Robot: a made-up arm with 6 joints.
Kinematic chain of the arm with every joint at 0, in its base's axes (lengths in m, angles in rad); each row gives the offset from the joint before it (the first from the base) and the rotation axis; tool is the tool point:
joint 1: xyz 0 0 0.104 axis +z
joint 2: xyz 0 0.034 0 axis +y
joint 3: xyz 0 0 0.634 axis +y
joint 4: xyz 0 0 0.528 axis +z
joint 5: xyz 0 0 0 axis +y
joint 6: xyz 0 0 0.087 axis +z
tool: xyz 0 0 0
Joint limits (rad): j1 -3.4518..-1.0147 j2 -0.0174..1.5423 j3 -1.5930..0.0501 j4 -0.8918..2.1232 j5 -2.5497..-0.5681 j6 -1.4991..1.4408
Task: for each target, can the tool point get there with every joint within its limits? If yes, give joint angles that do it. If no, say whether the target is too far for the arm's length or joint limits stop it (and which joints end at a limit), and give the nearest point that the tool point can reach.
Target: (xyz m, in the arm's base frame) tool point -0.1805 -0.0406 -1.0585
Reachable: no: joint limits stop it (at a limit: joint 2, joint 3, joint 4) | nearest point -1.0629 -0.2391 0.0863 | short by 1.459 m
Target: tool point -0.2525 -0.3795 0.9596
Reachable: yes | joints -2.3053 1.0147 -1.0287 -0.3897 -1.6386 -0.9186
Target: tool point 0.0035 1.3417 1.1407
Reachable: no: too far | nearest point 0.0015 0.5911 0.9135 | short by 0.784 m
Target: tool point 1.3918 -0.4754 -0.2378
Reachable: no: too far | nearest point 0.6987 -0.9315 0.1653 | short by 0.922 m
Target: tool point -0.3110 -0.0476 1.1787
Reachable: yes | joints -2.9246 0.6164 -0.6004 0.7249 -1.2369 0.9355
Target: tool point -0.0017 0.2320 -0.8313
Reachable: no: joint limits stop it (at a limit: joint 1, joint 2, joint 3, joint 4) | nearest point -1.0348 0.3396 0.0866 | short by 1.386 m
